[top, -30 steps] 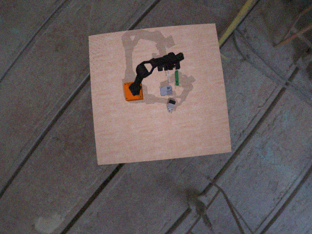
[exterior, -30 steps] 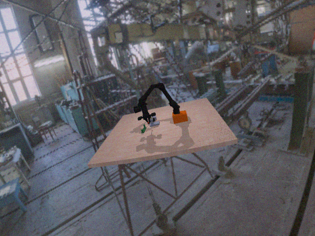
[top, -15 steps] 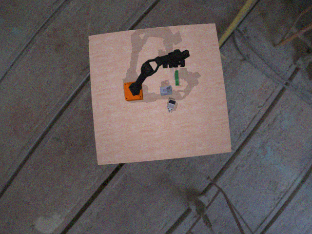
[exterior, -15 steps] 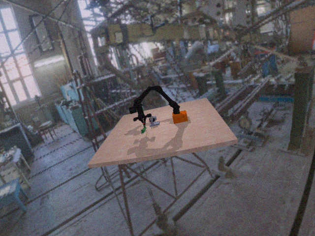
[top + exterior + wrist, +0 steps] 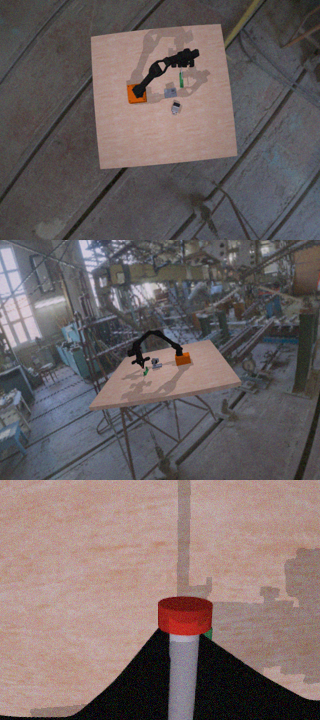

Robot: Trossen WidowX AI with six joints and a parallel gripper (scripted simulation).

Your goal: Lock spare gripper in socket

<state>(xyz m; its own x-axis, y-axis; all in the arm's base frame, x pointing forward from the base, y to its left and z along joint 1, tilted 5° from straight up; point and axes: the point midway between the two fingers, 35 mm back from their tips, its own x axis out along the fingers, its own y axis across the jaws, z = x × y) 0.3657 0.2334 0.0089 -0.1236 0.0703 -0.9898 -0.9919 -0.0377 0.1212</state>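
My gripper tip is now 2 cm short of the green bar, 10 cm to the left of it and 7 cm above it. Round my gripper tip: spare gripper (5 cm behind, 37 cm to the right, 7 cm below); mount (8 cm behind, 22 cm to the right, 4 cm below).
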